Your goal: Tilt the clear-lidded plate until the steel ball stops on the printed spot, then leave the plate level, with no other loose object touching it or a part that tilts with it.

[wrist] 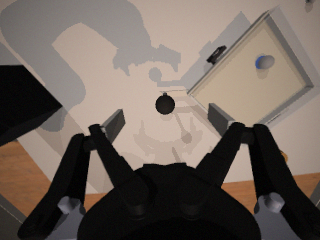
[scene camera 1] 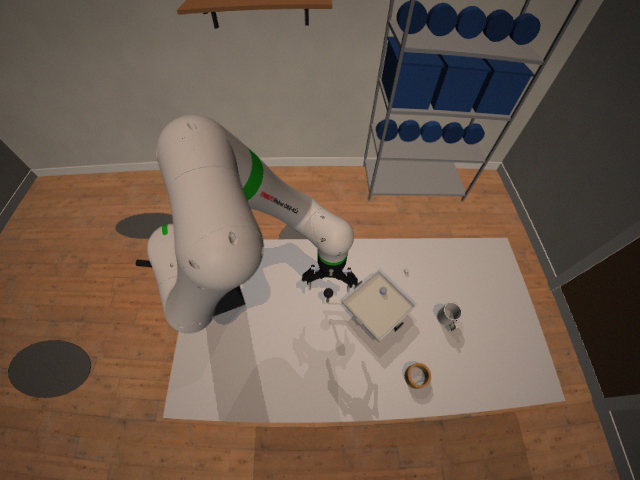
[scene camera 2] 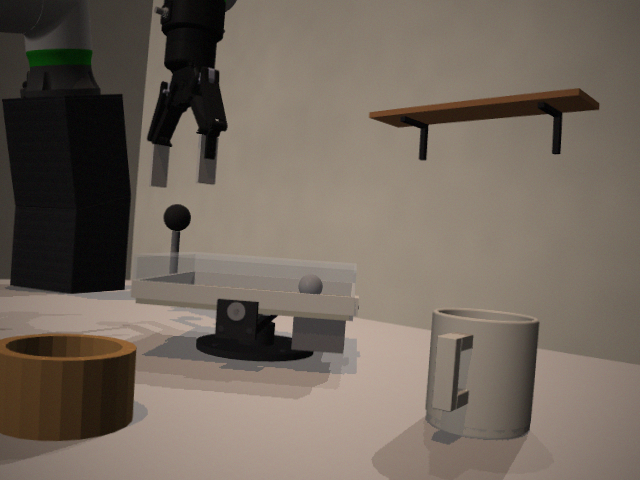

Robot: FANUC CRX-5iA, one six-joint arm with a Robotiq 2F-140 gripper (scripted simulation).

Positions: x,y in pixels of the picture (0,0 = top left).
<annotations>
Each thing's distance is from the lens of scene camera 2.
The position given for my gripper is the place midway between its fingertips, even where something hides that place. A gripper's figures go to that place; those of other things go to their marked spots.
my gripper (scene camera 2: pixel 179 185): 0.90 m
grey mug (scene camera 2: pixel 496 374): 0.44 m
</annotations>
